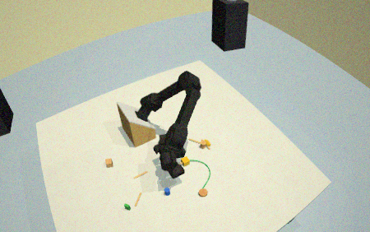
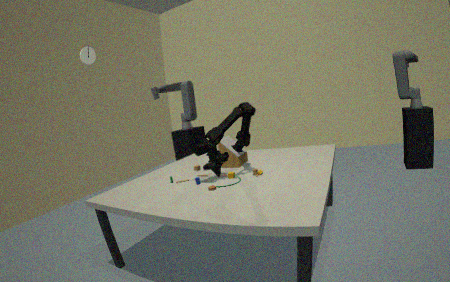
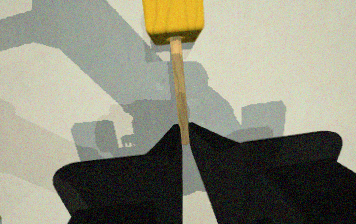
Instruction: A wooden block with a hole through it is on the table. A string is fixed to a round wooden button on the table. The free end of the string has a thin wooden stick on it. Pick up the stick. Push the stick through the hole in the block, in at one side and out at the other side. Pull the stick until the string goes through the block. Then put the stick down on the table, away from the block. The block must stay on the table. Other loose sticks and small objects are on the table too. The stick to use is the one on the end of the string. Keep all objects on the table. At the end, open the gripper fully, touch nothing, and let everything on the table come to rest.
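Right now my gripper tip is 8 cm to the right of the yellow block, 1 cm below it and 1 cm past it. The rest, counted from my gripper tip: thin wooden stick 4 cm to the left, 1 cm behind, 1 cm above; round wooden button 18 cm ahead, 8 cm to the left; blue cylinder 12 cm ahead, 6 cm to the right, 1 cm above.
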